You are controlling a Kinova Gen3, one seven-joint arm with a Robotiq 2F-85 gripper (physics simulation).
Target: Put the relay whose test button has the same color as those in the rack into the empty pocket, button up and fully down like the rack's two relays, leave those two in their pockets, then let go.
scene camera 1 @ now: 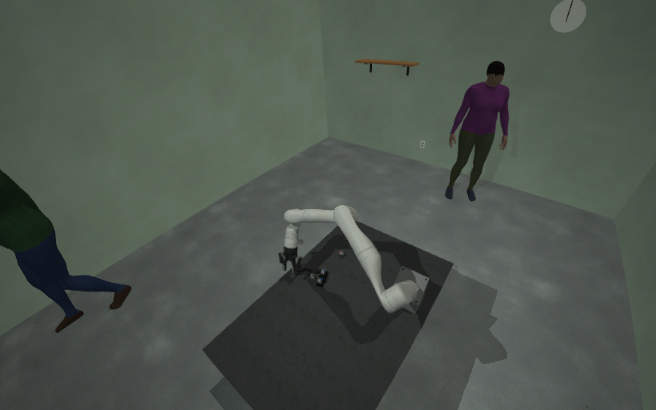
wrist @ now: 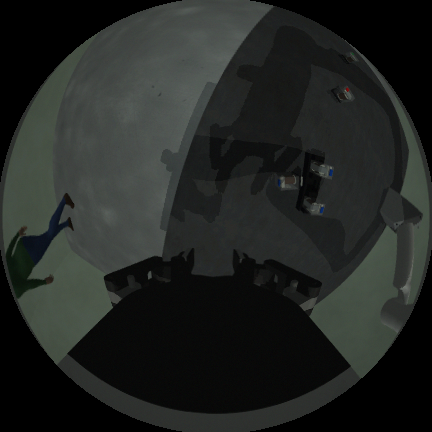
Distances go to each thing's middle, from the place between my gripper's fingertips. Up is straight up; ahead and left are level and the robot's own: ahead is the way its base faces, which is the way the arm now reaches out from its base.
Labels:
The black rack (wrist: pixel 310 182) lies 13 cm behind my hand, 12 cm to the right of it and 9 cm below it.

